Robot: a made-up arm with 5 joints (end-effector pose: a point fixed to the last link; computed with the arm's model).
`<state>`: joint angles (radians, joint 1 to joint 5).
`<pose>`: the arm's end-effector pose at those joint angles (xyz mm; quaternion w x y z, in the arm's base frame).
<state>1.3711 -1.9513 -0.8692 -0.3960 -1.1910</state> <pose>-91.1 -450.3 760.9 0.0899 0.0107 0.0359 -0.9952</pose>
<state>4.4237 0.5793 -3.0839 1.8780 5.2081</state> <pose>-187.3 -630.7 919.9 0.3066 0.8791 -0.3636 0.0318</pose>
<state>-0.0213 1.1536 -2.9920 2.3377 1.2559</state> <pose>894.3 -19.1 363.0 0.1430 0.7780 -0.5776 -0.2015</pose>
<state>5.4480 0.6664 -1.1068 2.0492 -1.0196</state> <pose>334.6 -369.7 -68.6 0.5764 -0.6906 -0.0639 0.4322</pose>
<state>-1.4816 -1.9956 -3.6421 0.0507 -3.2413</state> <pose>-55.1 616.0 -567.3 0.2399 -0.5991 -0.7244 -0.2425</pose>
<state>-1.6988 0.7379 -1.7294 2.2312 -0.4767</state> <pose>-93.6 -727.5 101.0 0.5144 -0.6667 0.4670 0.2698</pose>
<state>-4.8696 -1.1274 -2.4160 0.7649 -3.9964</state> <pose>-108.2 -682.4 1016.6 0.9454 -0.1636 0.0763 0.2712</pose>
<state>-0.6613 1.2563 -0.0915 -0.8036 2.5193</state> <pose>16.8 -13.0 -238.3 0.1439 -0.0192 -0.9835 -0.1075</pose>
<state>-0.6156 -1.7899 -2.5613 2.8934 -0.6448</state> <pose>-646.6 457.3 332.7 0.3925 0.7458 0.0109 0.5381</pose>
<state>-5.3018 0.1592 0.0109 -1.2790 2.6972</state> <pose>183.4 274.2 66.9 0.5076 -0.5560 0.6431 0.1397</pose>
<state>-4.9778 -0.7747 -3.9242 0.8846 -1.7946</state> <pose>-239.1 -879.7 449.1 0.2286 -0.0069 -0.3300 0.9159</pose>
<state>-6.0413 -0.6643 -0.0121 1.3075 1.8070</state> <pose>230.4 56.8 44.0 0.2652 0.6741 -0.6703 -0.1612</pose>
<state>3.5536 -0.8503 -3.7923 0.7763 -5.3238</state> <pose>864.7 377.9 452.1 0.7237 0.0958 0.3413 0.5921</pose>
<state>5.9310 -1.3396 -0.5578 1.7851 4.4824</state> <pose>190.1 -69.9 507.8 0.0494 0.7478 0.6616 0.0266</pose>
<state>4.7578 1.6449 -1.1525 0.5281 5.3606</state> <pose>8.7 -191.7 -592.9 0.4593 -0.8333 0.2590 0.1660</pose>
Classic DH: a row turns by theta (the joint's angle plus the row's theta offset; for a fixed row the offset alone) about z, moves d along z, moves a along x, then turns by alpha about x. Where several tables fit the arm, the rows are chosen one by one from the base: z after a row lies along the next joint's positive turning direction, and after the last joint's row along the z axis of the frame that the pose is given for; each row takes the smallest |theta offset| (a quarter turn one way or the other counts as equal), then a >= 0, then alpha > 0; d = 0 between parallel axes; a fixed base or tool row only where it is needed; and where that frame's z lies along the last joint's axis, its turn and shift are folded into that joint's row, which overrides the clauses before.
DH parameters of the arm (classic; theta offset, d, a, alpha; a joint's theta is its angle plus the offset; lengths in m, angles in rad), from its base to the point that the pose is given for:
joint 1: 0 0.184 0 -1.5708
joint 2: -1.385 0 0.406 0
joint 3: -0.4085 0 -0.5342 0
joint 4: -1.3481 0 -0.104 1.5708
joint 5: 3.1416 0.132 0 0

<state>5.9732 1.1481 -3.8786 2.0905 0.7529</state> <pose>625.6 -200.4 760.3 0.0691 -0.8183 0.4811 -0.3069</pose>
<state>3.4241 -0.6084 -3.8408 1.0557 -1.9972</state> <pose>800.8 232.5 677.8 0.6493 -0.1141 0.0525 -0.7501</pose>
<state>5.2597 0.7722 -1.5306 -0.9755 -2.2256</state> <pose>462.9 -759.5 244.5 0.7613 0.5337 0.3660 -0.0410</pose>
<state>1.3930 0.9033 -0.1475 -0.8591 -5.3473</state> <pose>36.3 202.1 -208.6 0.0474 -0.9727 -0.2263 -0.0204</pose>
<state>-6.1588 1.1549 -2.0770 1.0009 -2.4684</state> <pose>967.5 121.0 -83.9 0.0363 -0.2708 -0.9618 0.0153</pose>
